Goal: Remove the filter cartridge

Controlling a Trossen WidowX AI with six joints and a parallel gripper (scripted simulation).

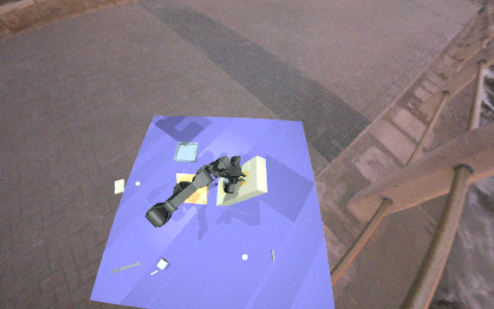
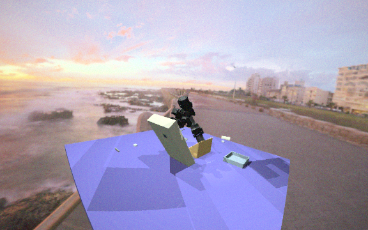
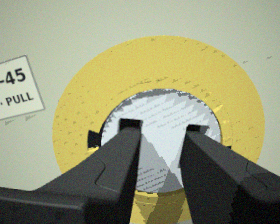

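My gripper tip is now 1 cm short of the round filter cartridge and 1 cm above it. Also, from my gripper tip: service panel (8 cm below, 4 cm behind); then light-blue tray (42 cm behind, 29 cm to the left, 22 cm below); then thin stick (37 cm to the right, 23 cm below, 16 cm ahead).
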